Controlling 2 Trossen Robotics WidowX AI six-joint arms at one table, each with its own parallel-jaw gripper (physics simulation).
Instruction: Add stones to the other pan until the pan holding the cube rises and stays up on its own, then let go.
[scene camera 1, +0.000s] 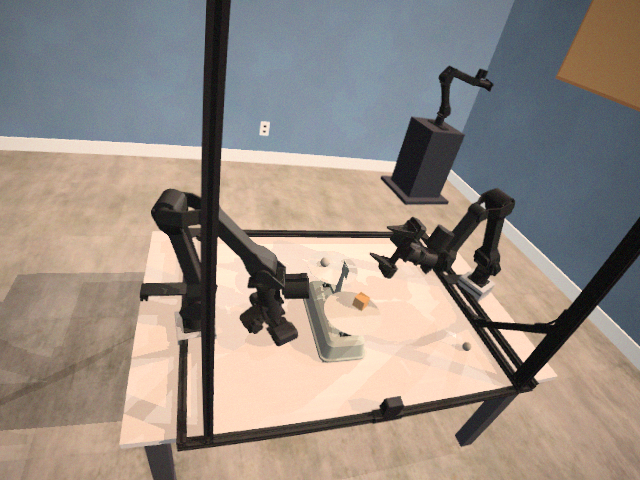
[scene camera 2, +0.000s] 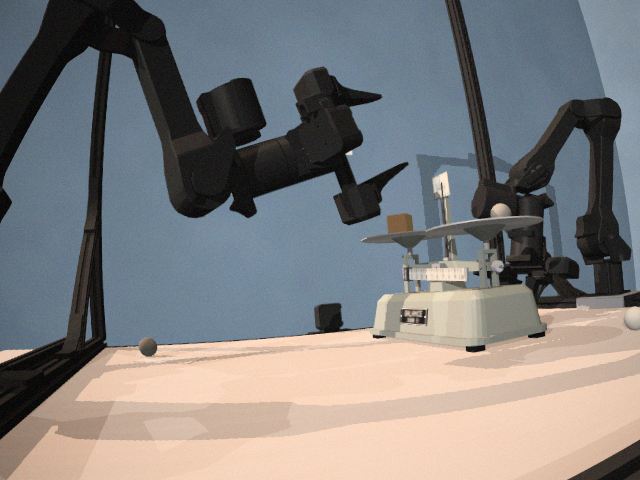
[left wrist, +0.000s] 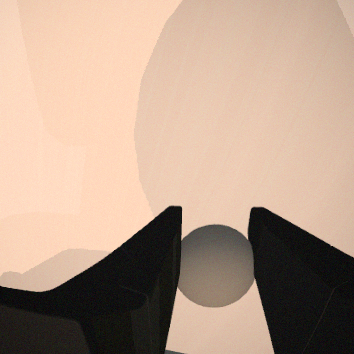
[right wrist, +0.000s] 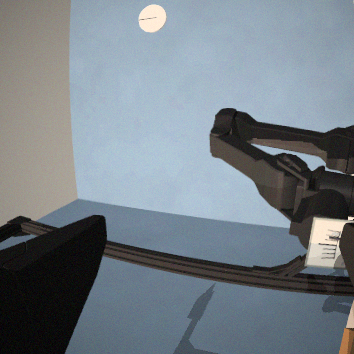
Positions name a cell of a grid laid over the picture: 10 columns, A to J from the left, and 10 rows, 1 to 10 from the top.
Observation:
In view: my left gripper (scene camera 2: I7), my right gripper (scene camera 2: G3) and a grey balance scale (scene camera 2: H7).
The grey balance scale shows as well in scene camera 1 (scene camera 1: F7). My left gripper is seen too in scene camera 1 (scene camera 1: E7) and in the left wrist view (left wrist: G7). My right gripper shows as well in scene camera 1 (scene camera 1: F6) and in the right wrist view (right wrist: G7).

